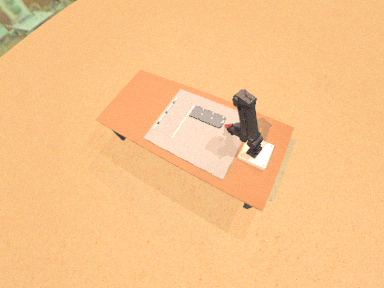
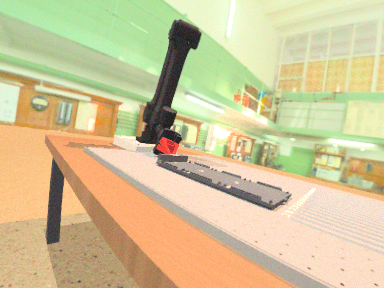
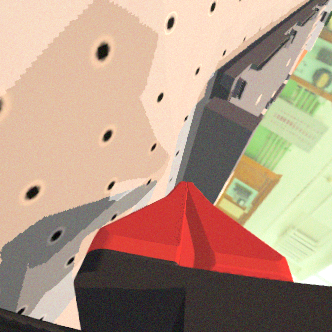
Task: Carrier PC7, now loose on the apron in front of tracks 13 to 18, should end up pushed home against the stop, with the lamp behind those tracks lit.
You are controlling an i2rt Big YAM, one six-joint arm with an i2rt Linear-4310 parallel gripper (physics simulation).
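Frame: origin at the arm's base, x ahead, y left, z up, level; metres.
Seen in the pictures: gripper, fingertip midpoint: [image 1: 224, 125] [image 2: 171, 158] [image 3: 183, 191]; arm's base, origin of the base link: [image 1: 254, 150] [image 2: 149, 142].
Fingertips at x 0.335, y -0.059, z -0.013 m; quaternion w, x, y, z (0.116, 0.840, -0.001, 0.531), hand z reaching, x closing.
Pixels of each thing's middle, then the offset from my fingertips to it. "spot": a spot on its surface instead. Level surfaces: height alone.
- Carrier PC7, body centre: [image 3: 277, 81] [image 2: 216, 174] [image 1: 207, 116] 0.184 m ahead, 0.020 m left, 0.000 m up
- raised upright end plate, surface spot: [image 3: 220, 142] spot: 0.016 m ahead, 0.027 m left, 0.003 m up
- white strip, surface spot: [image 2: 300, 201] spot: 0.346 m ahead, 0.119 m left, 0.015 m down
- light perforated board, its level: 0.015 m down
- white rail, surface spot: [image 1: 165, 113] spot: 0.521 m ahead, 0.236 m left, 0.000 m up
Carrier PC7 [image 1: 206, 116] [image 2: 230, 184] [image 3: 267, 77] is a long, flat dark grey plate with small clips and a raised upright end plate [image 2: 173, 158] [image 3: 220, 142] at its robot-side end. It lies flat on the perforated board, its far end close to the white strip [image 1: 183, 122] [image 2: 300, 201] at the near ends of the tracks [image 2: 342, 220]. My gripper [image 1: 227, 125] [image 2: 167, 146] [image 3: 183, 191] is shut and empty, its red fingertips low beside the outer face of the end plate. Whether they touch it cannot be told. Track numbers and a lit lamp cannot be made out.
The light perforated board [image 1: 192, 155] [image 2: 210, 220] [image 3: 45, 35] lies on an orange-brown table [image 1: 125, 105] [image 2: 105, 210]. A white rail [image 1: 165, 113] with small dark blocks stands beyond the tracks. The arm's white base [image 1: 264, 155] [image 2: 132, 144] stands at the opposite end.
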